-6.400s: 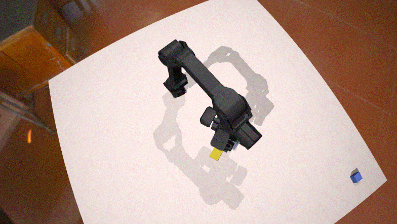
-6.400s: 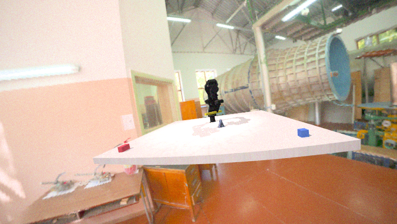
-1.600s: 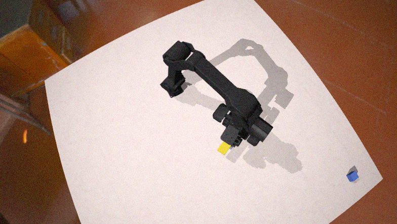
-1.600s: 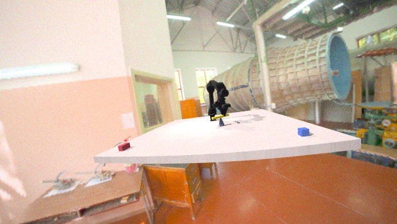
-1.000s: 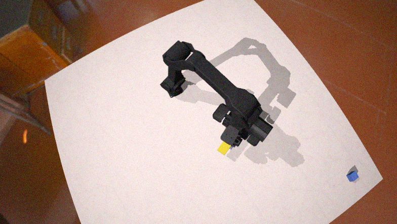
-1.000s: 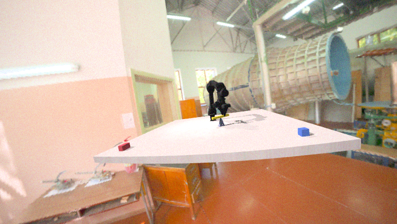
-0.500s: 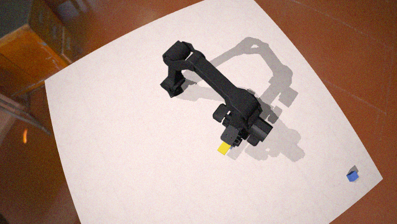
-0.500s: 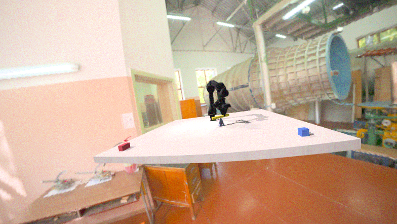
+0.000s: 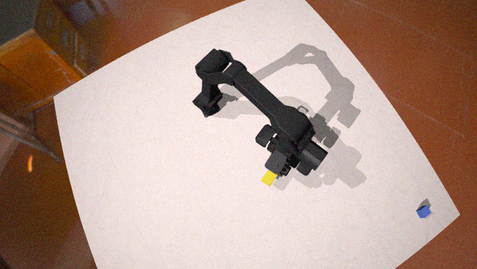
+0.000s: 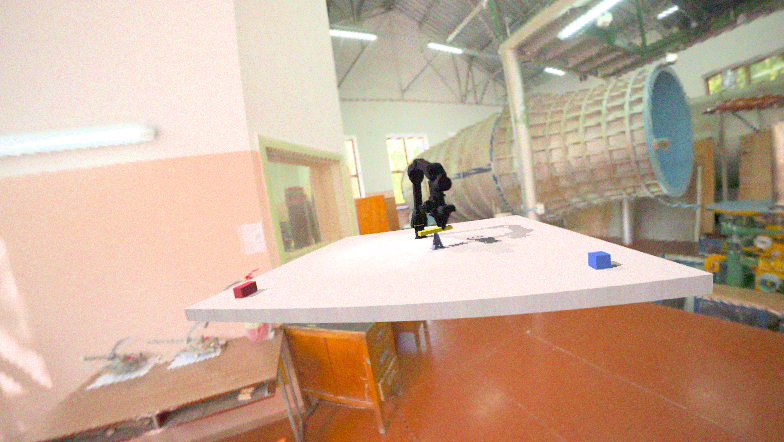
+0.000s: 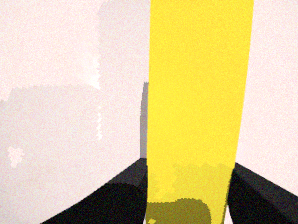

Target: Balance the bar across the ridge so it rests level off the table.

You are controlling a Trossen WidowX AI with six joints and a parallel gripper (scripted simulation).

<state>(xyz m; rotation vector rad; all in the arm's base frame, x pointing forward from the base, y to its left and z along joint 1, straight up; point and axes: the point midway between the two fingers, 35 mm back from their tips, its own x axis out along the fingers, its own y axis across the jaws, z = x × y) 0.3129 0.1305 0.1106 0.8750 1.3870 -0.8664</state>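
The yellow bar lies 10 mm ahead of my gripper tip and 30 mm to the right of it. From my gripper tip the other things lie so: blue cube: 430 mm ahead, 370 mm to the left, 60 mm below; red block: 430 mm ahead, 630 mm to the right, 60 mm below.
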